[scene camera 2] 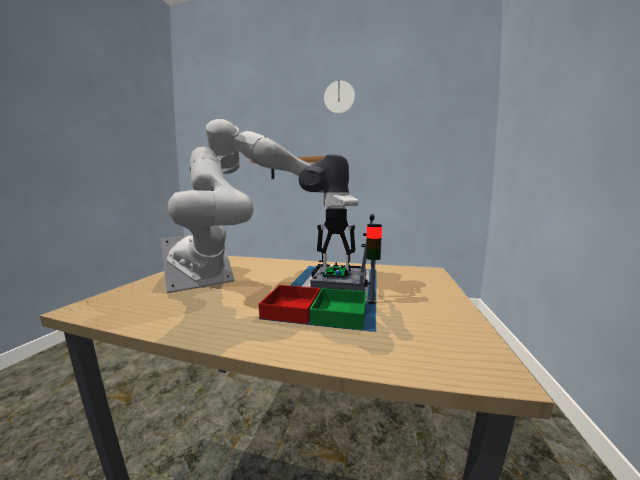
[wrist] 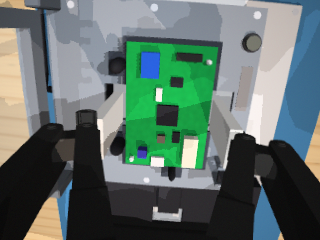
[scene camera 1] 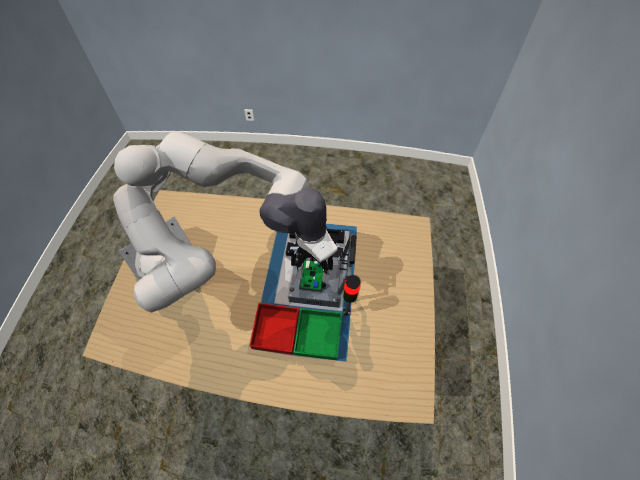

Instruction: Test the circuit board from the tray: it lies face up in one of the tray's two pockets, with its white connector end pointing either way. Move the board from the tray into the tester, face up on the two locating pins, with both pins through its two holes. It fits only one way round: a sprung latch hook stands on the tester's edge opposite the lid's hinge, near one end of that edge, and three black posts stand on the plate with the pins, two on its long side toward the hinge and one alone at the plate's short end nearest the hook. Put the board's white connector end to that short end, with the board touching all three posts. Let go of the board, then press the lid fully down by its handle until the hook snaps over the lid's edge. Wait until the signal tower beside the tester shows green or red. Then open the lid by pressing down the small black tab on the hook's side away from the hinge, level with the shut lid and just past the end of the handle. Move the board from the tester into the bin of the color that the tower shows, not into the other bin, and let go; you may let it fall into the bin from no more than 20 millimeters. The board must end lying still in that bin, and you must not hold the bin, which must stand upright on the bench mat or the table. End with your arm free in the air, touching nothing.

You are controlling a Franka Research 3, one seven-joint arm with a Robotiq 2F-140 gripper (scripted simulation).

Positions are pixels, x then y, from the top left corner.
red bin: scene camera 2; scene camera 1; not seen in the wrist view (out of frame)
green bin: scene camera 2 321, 312; scene camera 1 318, 334; not seen in the wrist view (out of frame)
same spot on red bin: [scene camera 1: 274, 327] = [scene camera 2: 290, 306]
same spot on tester: [wrist: 77, 45] = [scene camera 1: 333, 291]
